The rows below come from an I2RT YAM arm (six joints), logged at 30 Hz.
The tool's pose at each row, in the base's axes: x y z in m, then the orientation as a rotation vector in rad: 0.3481 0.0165 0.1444 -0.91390 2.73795 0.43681; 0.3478 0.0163 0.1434 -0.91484 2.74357 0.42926; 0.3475 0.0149 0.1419 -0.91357 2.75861 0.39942; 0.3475 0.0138 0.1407 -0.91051 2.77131 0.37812; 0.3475 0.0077 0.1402 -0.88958 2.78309 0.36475; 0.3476 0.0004 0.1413 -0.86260 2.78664 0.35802; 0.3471 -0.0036 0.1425 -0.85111 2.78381 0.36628; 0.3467 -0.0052 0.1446 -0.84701 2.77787 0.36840; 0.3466 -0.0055 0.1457 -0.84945 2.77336 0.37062; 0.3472 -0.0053 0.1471 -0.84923 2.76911 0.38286; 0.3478 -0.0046 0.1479 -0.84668 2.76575 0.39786; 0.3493 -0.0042 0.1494 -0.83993 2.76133 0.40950; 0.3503 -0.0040 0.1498 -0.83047 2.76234 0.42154; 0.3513 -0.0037 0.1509 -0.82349 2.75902 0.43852
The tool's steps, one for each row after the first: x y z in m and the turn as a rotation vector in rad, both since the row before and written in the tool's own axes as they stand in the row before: 0.0006 -0.0002 0.0008 0.00400 0.00597 0.00064; 0.0014 -0.0012 0.0009 0.01770 0.01554 0.00307; 0.0009 -0.0011 0.0008 0.01249 0.01223 0.00414; 0.0035 -0.0048 -0.0014 0.01003 0.00443 0.01518; 0.0036 -0.0056 -0.0032 0.00793 -0.00550 0.01682; 0.0022 -0.0027 -0.0024 -0.00336 -0.00721 0.00679; 0.0006 -0.0007 -0.0025 0.00020 -0.00696 0.00085; -0.0001 0.0000 -0.0011 -0.00110 -0.00345 -0.00267; -0.0010 0.0001 -0.0012 -0.00752 -0.00495 -0.00009; -0.0011 0.0004 -0.0005 -0.00921 -0.00511 0.00186; -0.0018 -0.0003 -0.0011 -0.00615 -0.00721 0.00377; -0.0010 -0.0003 -0.0002 -0.00689 -0.00320 0.00719; -0.0013 -0.0001 -0.0008 -0.01000 -0.00651 0.00480
